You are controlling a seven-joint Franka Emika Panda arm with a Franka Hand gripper.
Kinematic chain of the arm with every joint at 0, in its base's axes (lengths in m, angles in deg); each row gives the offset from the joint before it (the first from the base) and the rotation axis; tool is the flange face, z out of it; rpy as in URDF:
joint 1: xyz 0 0 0.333 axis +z
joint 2: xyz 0 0 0 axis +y
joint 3: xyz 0 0 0.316 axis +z
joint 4: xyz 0.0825 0 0 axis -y
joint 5: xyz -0.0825 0 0.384 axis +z
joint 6: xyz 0 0 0 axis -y
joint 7: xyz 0.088 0 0 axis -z
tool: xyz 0 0 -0.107 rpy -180 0 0
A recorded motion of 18 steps. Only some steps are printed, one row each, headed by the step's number.
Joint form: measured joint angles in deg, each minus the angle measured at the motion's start. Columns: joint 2, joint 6, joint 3, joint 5, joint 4, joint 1, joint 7.
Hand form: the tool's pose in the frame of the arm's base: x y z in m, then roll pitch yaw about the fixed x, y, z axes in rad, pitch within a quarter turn. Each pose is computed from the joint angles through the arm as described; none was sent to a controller.
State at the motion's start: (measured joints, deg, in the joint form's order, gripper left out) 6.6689 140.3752 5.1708 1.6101 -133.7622 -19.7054 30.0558
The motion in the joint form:
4: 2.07 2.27 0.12 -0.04 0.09 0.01 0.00
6: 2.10 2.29 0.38 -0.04 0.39 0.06 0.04
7: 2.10 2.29 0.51 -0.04 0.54 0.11 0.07
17: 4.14 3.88 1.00 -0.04 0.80 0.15 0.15
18: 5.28 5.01 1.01 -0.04 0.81 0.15 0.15
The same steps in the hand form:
4: 0.5014 -0.1286 0.2725 -3.1129 0.0117 -0.7987
6: 0.5039 -0.1264 0.2744 -3.1096 0.0077 -0.7941
7: 0.5052 -0.1250 0.2754 -3.1079 0.0057 -0.7915
17: 0.5086 -0.1208 0.2612 -3.1057 0.0106 -0.7848
18: 0.5093 -0.1208 0.2527 -3.1042 0.0114 -0.7853

